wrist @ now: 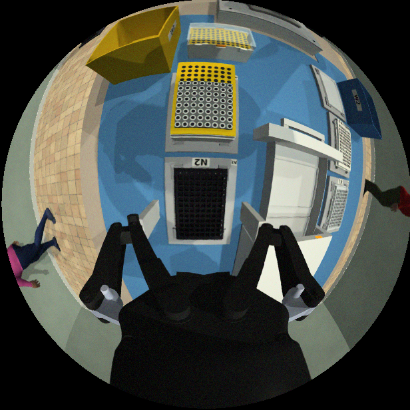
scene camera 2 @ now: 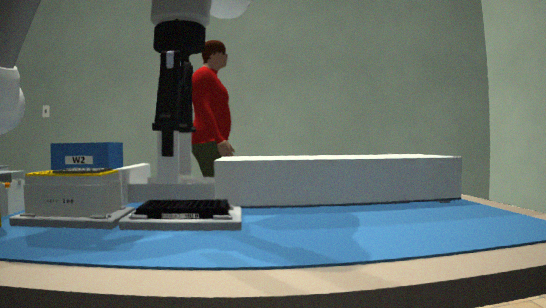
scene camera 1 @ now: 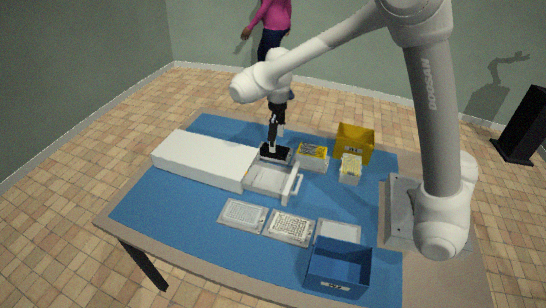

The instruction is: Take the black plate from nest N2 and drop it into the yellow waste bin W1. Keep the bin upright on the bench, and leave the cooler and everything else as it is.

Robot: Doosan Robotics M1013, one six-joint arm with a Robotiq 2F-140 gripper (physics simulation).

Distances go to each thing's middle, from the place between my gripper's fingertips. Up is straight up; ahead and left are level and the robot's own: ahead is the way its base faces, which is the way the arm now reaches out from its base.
The nest N2 (scene camera 2: pixel 125 223) lies 10 mm ahead of my hand and 60 mm below it. From my hand the other things lie so: black plate (scene camera 2: pixel 154 209) 10 mm ahead, 40 mm below; then cooler drawer (scene camera 2: pixel 137 186) 20 mm ahead, 180 mm to the left, 20 mm below; then yellow-topped tip rack (scene camera 2: pixel 74 192) 160 mm behind, 20 mm to the left, 20 mm below.
